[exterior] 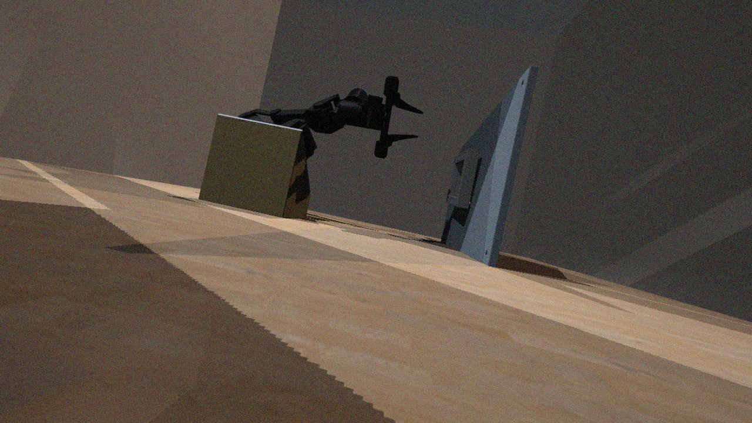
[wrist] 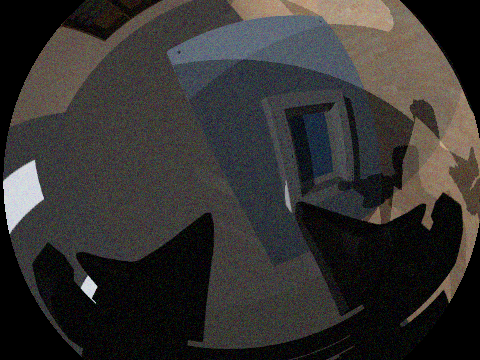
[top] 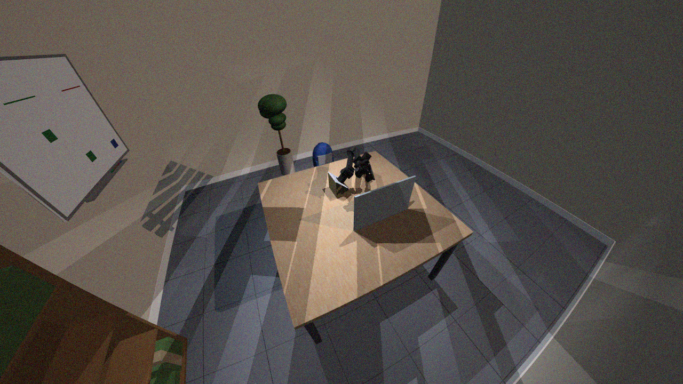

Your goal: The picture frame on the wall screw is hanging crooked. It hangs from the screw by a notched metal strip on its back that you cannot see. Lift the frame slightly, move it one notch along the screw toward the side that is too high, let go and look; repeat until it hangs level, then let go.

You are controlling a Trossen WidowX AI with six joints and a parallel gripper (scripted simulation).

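Right now my gripper tip is 130 mm short of the picture frame, 110 mm above it and 30 mm to the right of it. From my gripper tip the other things lie so: wall panel (140 mm ahead, 130 mm below, 20 mm to the left).
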